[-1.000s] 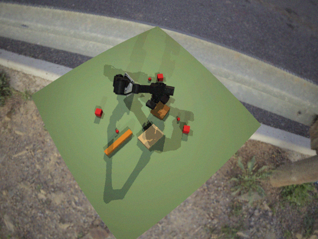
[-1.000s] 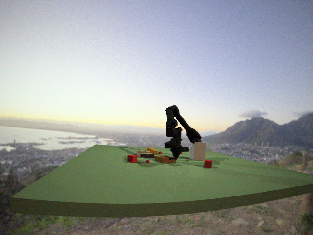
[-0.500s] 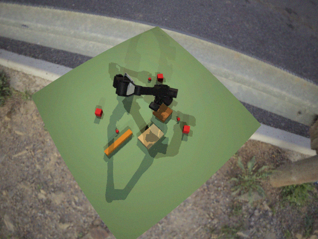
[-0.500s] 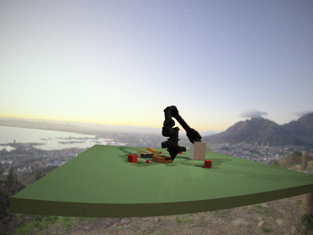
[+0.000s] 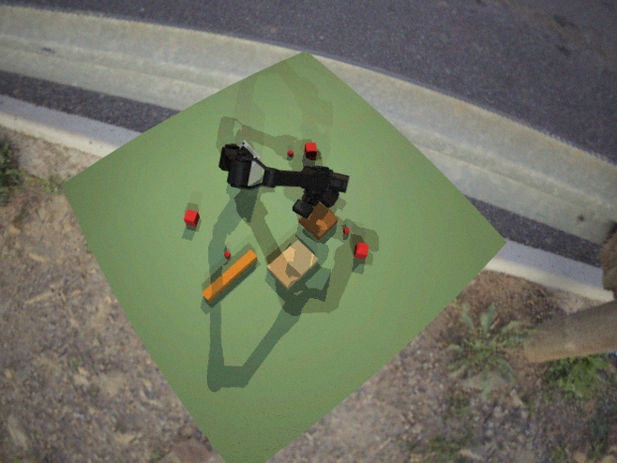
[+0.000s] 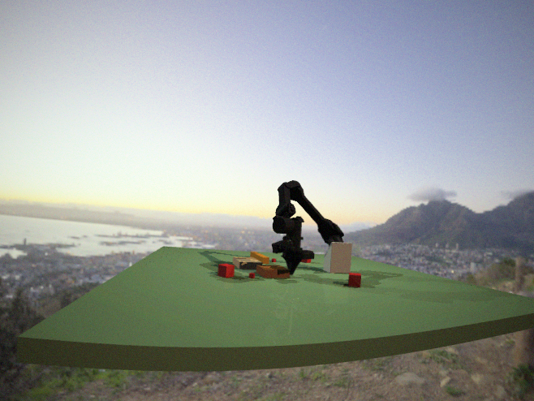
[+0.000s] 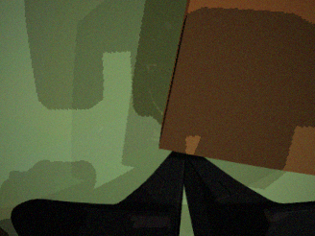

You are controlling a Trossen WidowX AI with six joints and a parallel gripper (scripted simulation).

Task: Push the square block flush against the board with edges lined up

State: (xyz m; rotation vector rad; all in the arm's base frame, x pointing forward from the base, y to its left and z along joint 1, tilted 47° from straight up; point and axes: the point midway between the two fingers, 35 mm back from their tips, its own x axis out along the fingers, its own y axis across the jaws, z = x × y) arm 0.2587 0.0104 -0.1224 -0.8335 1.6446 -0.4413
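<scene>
Now: the brown square block 6 cm ahead of my gripper tip, 3 cm to the right of it and 1 cm above it. The rest, counted from my gripper tip: tan block 13 cm ahead, 20 cm to the right, 1 cm above; orange board 2 cm ahead, 39 cm to the right, 1 cm above.
</scene>
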